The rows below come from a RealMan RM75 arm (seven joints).
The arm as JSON. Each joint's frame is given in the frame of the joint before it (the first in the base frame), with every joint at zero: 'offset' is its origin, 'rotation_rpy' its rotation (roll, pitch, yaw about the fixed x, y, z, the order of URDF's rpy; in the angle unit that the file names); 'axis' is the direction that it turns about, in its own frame. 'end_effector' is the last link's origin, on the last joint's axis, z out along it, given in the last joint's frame.
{
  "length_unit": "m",
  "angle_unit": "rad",
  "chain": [
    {
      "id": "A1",
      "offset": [
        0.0,
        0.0,
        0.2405
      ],
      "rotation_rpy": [
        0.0,
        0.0,
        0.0
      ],
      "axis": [
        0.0,
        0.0,
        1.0
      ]
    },
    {
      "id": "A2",
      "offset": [
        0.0,
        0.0,
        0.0
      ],
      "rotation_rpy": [
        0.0,
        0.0,
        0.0
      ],
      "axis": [
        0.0,
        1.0,
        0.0
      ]
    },
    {
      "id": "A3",
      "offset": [
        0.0,
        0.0,
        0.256
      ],
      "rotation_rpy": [
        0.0,
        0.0,
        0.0
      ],
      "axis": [
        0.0,
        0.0,
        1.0
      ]
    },
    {
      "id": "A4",
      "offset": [
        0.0,
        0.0,
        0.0
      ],
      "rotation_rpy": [
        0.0,
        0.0,
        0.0
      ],
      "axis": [
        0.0,
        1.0,
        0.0
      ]
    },
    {
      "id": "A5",
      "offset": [
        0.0,
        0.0,
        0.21
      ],
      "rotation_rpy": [
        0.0,
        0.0,
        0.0
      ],
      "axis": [
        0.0,
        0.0,
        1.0
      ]
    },
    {
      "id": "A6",
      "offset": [
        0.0,
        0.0,
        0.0
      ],
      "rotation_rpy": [
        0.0,
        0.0,
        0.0
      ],
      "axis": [
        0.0,
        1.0,
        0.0
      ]
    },
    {
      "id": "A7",
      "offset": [
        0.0,
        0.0,
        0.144
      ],
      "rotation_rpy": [
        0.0,
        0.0,
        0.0
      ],
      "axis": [
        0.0,
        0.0,
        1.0
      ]
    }
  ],
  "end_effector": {
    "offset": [
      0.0,
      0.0,
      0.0
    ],
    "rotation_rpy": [
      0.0,
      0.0,
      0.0
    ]
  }
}
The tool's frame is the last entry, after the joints.
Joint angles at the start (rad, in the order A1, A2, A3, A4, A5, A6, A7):
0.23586, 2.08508, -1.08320, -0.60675, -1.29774, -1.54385, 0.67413
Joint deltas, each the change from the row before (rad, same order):
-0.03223, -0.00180, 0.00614, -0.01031, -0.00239, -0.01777, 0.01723
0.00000, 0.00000, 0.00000, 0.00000, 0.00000, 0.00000, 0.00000
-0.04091, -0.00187, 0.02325, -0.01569, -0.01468, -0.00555, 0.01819
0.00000, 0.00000, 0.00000, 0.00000, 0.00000, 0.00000, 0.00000
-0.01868, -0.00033, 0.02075, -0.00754, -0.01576, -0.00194, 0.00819
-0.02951, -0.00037, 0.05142, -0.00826, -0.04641, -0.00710, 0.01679
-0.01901, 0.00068, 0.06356, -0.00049, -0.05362, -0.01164, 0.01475
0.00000, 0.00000, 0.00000, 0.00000, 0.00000, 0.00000, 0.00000
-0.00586, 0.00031, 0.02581, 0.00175, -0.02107, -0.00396, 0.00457
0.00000, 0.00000, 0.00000, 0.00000, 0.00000, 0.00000, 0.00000
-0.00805, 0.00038, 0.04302, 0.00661, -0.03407, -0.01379, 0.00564
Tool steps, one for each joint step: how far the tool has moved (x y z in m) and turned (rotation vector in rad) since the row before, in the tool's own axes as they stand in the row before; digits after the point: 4 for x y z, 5 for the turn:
0.0011, 0.0045, -0.0108, 0.01154, 0.00315, 0.02382
0.0000, 0.0000, 0.0000, 0.00000, 0.00000, 0.00000
0.0032, 0.0029, -0.0154, 0.03131, 0.02266, 0.02179
0.0000, 0.0000, 0.0000, 0.00000, 0.00000, 0.00000
0.0021, 0.0006, -0.0082, 0.01779, 0.01563, 0.00835
0.0049, 0.0014, -0.0156, 0.02846, 0.03540, 0.01886
0.0048, 0.0004, -0.0139, 0.02705, 0.03101, 0.01945
0.0000, 0.0000, 0.0000, 0.00000, 0.00000, 0.00000
0.0021, 0.0000, -0.0051, 0.01119, 0.01183, 0.00794
0.0000, 0.0000, 0.0000, 0.00000, 0.00000, 0.00000
0.0030, 0.0010, -0.0080, 0.01382, 0.01290, 0.01455

